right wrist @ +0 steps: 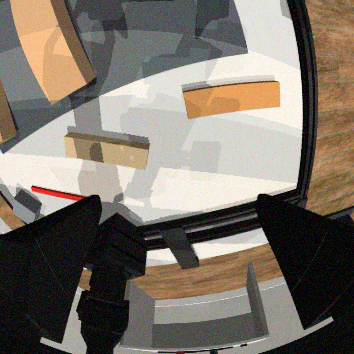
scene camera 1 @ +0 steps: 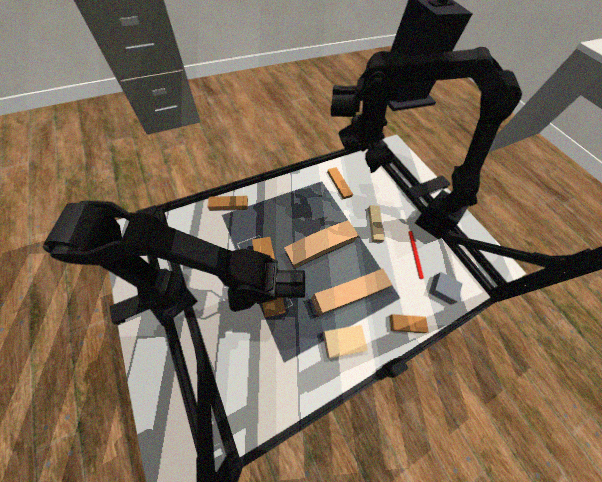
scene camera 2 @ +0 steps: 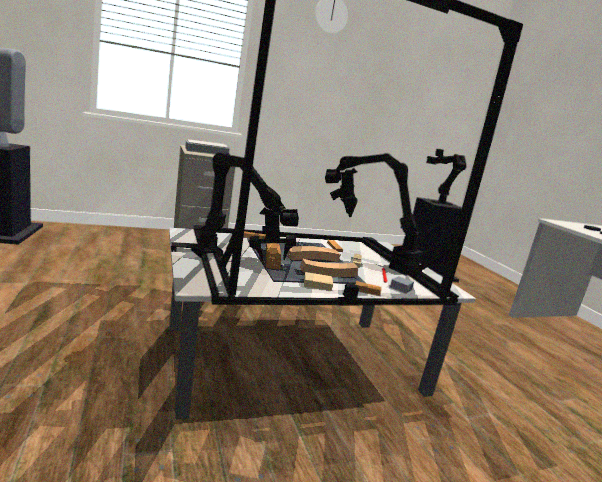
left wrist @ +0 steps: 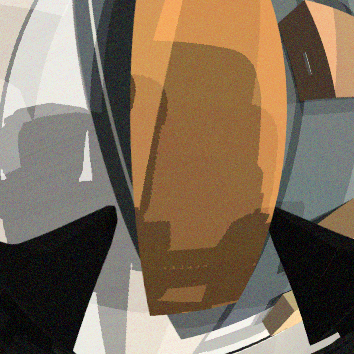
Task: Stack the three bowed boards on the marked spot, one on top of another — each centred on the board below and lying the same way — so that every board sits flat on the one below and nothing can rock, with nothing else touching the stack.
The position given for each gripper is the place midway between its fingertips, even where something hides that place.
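Observation:
The left gripper (left wrist: 194,215) stands open and holds nothing. Open and holding nothing as well is the right gripper (scene camera 1: 367,161), which also appears in the right wrist view (right wrist: 180,202). A grey block (scene camera 1: 444,287) rests on the table; in the left wrist view the block is out of frame.

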